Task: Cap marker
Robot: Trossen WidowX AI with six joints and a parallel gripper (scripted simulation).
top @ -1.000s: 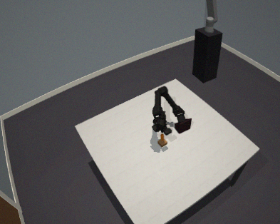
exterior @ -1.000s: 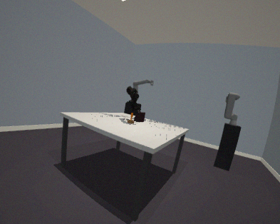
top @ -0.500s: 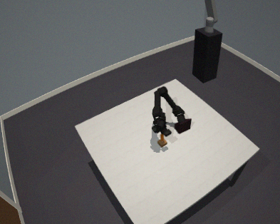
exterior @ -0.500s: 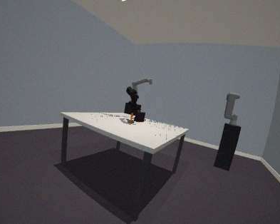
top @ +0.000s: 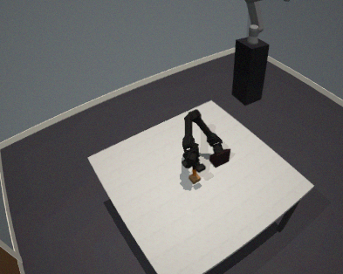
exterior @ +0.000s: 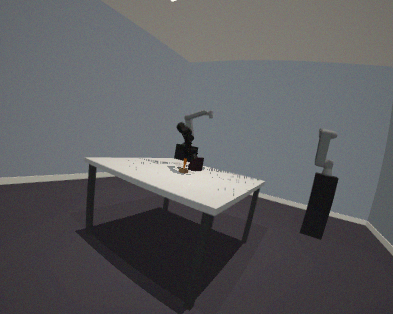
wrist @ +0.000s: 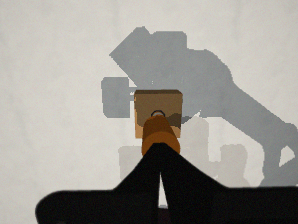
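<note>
Now: gripper tip 2 cm above the orange cap. Also, from my gripper tip: holder block 1 cm behind, 1 cm to the right, 12 cm below.
</note>
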